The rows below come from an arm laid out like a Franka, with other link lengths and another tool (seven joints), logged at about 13 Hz.
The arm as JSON. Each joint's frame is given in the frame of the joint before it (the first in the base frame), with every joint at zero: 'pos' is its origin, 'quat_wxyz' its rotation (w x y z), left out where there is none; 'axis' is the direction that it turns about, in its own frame. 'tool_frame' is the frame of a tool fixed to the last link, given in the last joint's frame.
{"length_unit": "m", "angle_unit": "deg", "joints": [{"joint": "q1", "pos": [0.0, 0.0, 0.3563], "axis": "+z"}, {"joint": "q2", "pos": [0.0, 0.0, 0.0], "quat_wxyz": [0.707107, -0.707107, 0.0, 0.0], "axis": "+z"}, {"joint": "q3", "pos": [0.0, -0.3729, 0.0], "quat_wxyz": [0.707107, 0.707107, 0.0, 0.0], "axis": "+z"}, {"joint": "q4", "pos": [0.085, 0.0, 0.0], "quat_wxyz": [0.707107, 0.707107, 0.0, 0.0], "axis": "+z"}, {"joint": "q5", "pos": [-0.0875, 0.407, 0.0], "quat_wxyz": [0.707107, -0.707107, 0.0, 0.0], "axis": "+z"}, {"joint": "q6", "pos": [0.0, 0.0, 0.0], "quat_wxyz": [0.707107, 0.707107, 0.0, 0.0], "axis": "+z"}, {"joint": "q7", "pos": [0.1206, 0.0, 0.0], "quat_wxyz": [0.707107, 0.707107, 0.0, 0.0], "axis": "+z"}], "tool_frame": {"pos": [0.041, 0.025, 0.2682], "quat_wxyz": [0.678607, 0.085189, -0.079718, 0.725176]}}
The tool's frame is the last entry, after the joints.
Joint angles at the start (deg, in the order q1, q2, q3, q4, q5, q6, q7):
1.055, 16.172, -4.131, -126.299, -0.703, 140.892, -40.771
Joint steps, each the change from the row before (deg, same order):
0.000, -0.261, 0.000, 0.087, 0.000, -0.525, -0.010
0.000, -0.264, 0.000, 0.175, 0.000, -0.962, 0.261
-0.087, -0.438, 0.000, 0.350, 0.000, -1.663, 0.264
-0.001, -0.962, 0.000, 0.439, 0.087, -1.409, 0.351
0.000, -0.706, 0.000, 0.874, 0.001, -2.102, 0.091
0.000, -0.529, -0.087, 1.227, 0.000, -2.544, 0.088
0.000, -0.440, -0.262, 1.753, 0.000, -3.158, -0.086
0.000, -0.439, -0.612, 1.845, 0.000, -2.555, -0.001
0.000, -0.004, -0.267, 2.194, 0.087, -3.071, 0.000
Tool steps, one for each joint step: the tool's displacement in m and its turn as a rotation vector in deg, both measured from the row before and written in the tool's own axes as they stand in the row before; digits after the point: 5 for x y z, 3 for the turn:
-0.00097, 0.00066, -0.00208, -0.130, -0.119, 0.028
-0.00139, 0.00178, -0.00150, -0.337, -0.325, 0.357
-0.00165, 0.00341, -0.00299, -0.586, -0.546, 0.514
-0.00226, 0.00023, -0.01073, 0.161, -0.099, 0.415
-0.00236, 0.00050, -0.00965, -0.363, -0.339, 0.203
-0.00147, 0.00105, -0.00988, -0.571, -0.473, 0.335
-0.00006, 0.00170, -0.01256, -0.727, -0.554, 0.375
0.00416, 0.00199, -0.01654, -0.102, -0.123, 0.672
0.00091, 0.00025, -0.01274, -0.594, -0.541, 0.484

